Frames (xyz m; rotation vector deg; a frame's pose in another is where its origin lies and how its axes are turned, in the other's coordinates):
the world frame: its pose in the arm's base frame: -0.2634 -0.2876 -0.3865 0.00 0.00 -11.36
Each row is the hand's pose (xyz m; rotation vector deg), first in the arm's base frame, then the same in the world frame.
Working: the arm's base frame: its pose in the world frame: 0.2016 0.3338 0.3865 0.00 0.00 11.36

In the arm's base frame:
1: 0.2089 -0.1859 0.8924 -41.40 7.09 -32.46
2: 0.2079 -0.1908 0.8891 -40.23 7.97 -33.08
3: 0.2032 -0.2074 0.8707 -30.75 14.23 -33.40
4: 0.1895 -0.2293 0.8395 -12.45 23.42 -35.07
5: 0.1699 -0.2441 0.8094 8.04 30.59 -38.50
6: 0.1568 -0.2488 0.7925 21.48 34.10 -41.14
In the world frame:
1: 0.4430 0.1927 1.2789 -41.57 2.93 -21.61
2: 0.4430 0.1877 1.2756 -40.49 3.92 -22.21
3: 0.4417 0.1705 1.2572 -31.75 11.03 -22.37
4: 0.4325 0.1464 1.2260 -14.58 21.88 -23.91
5: 0.4162 0.1280 1.1959 4.93 30.94 -27.43
6: 0.4043 0.1208 1.1790 17.81 35.68 -30.25

